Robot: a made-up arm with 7 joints.
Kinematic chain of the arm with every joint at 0, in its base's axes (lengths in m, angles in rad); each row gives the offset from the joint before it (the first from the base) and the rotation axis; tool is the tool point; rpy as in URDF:
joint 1: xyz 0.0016 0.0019 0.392 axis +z
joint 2: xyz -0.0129 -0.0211 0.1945 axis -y
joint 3: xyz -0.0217 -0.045 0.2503 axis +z
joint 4: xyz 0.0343 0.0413 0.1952 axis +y
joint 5: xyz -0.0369 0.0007 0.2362 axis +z
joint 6: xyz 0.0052 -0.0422 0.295 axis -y
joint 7: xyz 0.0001 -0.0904 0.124 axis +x
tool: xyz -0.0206 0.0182 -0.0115 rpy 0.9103 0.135 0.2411
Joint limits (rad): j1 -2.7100..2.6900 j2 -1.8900..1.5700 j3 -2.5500..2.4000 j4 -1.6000..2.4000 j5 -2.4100..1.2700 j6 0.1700..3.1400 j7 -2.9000..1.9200
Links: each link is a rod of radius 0.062 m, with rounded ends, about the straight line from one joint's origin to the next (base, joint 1, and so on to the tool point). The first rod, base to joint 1, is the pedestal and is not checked.
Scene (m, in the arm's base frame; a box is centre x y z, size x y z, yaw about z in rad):
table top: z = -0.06
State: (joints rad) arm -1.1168 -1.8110 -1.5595 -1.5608 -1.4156 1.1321 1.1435
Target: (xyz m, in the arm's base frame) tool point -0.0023 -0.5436 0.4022
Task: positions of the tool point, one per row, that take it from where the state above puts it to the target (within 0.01 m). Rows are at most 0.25 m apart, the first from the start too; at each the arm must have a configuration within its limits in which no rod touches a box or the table.
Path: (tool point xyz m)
1: 0.4893 -0.1852 0.3786
2: 0.3813 -0.3576 0.3689
3: 0.2105 -0.4860 0.3761
4: -0.0023 -0.5436 0.4022

